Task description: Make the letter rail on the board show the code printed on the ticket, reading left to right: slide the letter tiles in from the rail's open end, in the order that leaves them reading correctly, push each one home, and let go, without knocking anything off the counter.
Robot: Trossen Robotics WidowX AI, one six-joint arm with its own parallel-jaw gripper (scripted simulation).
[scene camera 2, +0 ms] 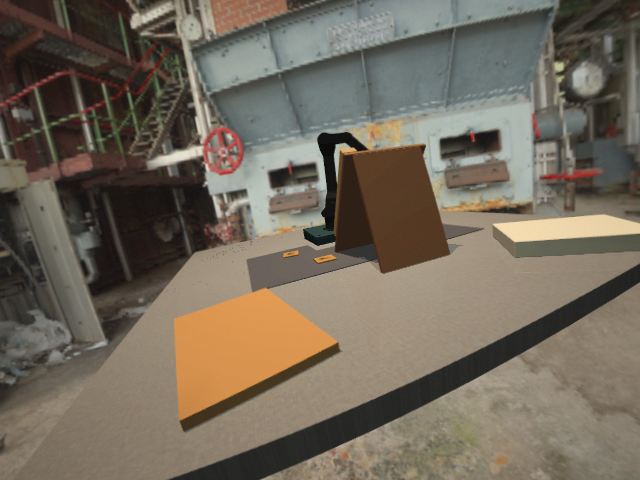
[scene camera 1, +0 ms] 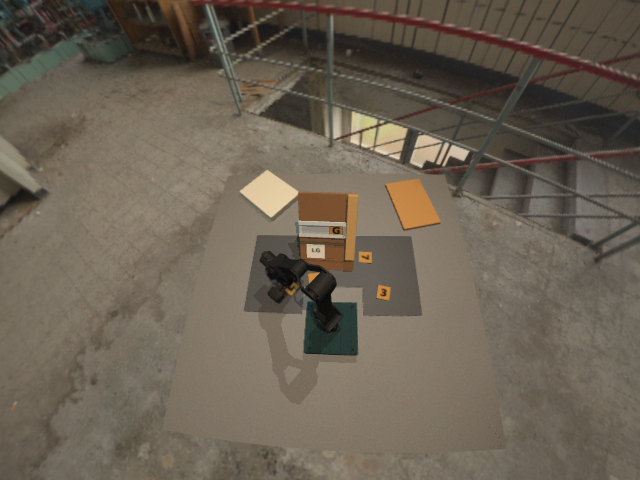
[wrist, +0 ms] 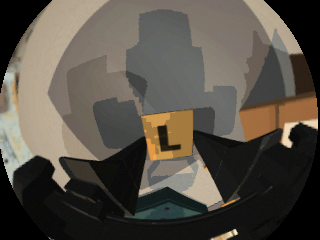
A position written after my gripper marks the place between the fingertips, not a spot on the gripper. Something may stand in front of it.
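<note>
Cream slab (scene camera 1: 267, 192); out of frame in the wrist view. Orange slab (scene camera 2: 226, 354), also in scene camera 1 (scene camera 1: 414, 208). Brown board (scene camera 1: 318, 211). Scene camera 2 does not show the orange tile marked l, hidden by the brown board. Orange tile marked l (wrist: 169, 135) carried by my gripper (wrist: 169, 137).
</note>
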